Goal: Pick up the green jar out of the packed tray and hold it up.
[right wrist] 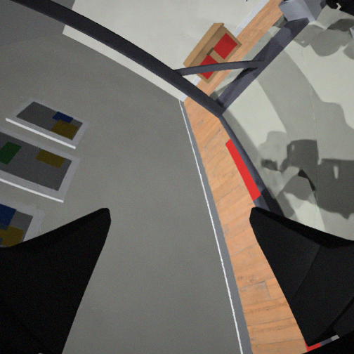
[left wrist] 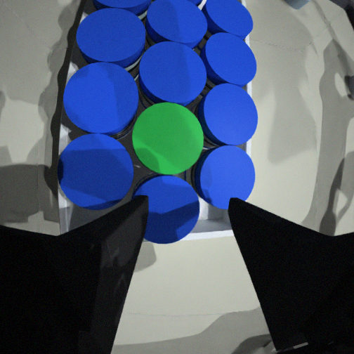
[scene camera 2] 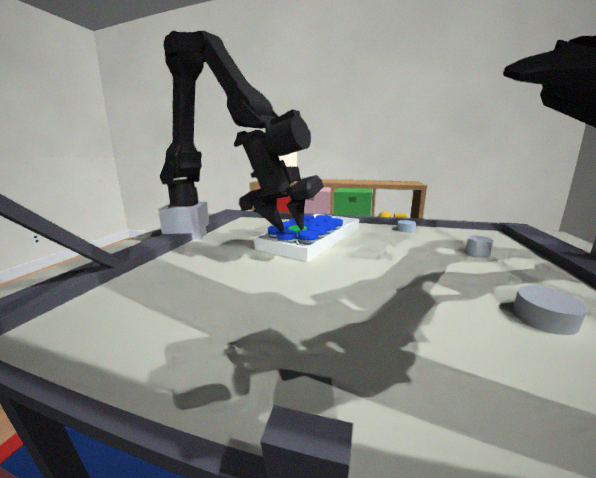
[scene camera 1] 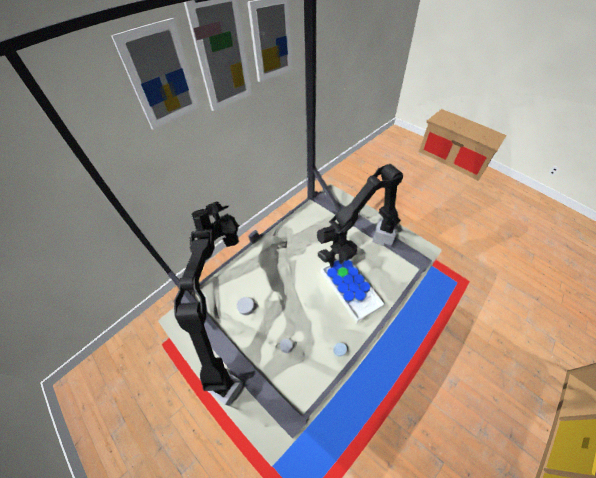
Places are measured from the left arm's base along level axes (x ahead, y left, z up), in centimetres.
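Pixels of known places: left gripper, between the fingertips: (scene camera 2: 292, 229) (scene camera 1: 336, 265); right gripper, between the fingertips: (scene camera 1: 233, 215); left arm's base, origin of its link: (scene camera 2: 183, 204) (scene camera 1: 387, 227); right arm's base, origin of its link: (scene camera 1: 222, 384).
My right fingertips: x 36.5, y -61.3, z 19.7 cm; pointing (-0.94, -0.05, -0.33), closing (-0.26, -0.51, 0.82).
Note:
For each thing: its top centre in the pictures, then the offset to it from my right fingertips.
- green jar, centre of its top: (scene camera 2: 297, 227) (scene camera 1: 343, 271) dy +48.3, dx -6.2, dz -23.8 cm
- wide grey disc, centre of its top: (scene camera 2: 551, 298) (scene camera 1: 244, 304) dy +14.7, dx +25.1, dz -25.4 cm
- small grey cylinder, centre of its top: (scene camera 2: 480, 238) (scene camera 1: 285, 345) dy +38.5, dx +33.6, dz -24.9 cm
- light blue cylinder, centre of its top: (scene camera 2: 407, 222) (scene camera 1: 340, 348) dy +58.7, dx +26.4, dz -26.1 cm
The green jar (scene camera 1: 342, 272) (scene camera 2: 298, 228) (left wrist: 168, 138) stands among several blue-lidded jars in the white tray (scene camera 1: 370, 305) (scene camera 2: 282, 249) (left wrist: 215, 234), with its round green lid showing. My left gripper (scene camera 2: 291, 229) (left wrist: 188, 203) is partly open and empty. In the left wrist view its fingertips lie below the green jar, on either side of the blue-lidded jar (left wrist: 167, 210) at the tray's near end. In scene camera 2 the fingertips are at lid height. My right gripper (right wrist: 181, 215) is open and empty, raised at the left in scene camera 1, facing the wall and far from the tray.
A wide grey disc (scene camera 1: 245, 305) (scene camera 2: 549, 309), a small grey cylinder (scene camera 1: 286, 345) (scene camera 2: 479, 246) and a light blue cylinder (scene camera 1: 340, 349) (scene camera 2: 406, 226) stand on the table. A dark frame borders the table, with a post (scene camera 1: 310, 100) rising behind it.

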